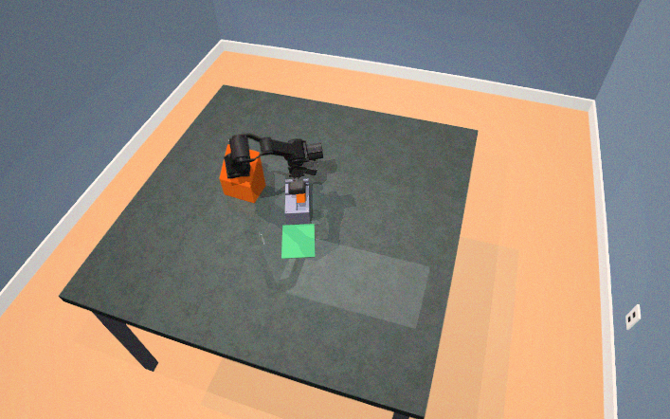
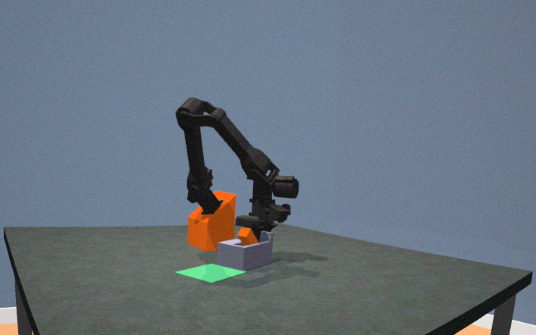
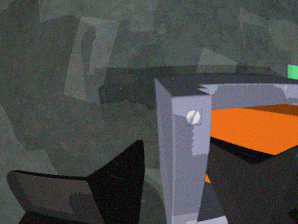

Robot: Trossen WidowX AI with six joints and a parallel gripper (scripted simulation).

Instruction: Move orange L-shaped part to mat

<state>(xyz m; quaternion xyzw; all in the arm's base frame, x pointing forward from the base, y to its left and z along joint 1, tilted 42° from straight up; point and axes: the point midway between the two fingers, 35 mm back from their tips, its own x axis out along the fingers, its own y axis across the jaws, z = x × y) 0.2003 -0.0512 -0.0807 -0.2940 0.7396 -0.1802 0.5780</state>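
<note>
Now: gripper tip 50 mm to the left of the orange L-shaped part, 10 mm below it and 10 mm short of it. The rest, counted from my gripper tip: green mat (220 mm to the right, 50 mm below, 50 mm ahead).
</note>
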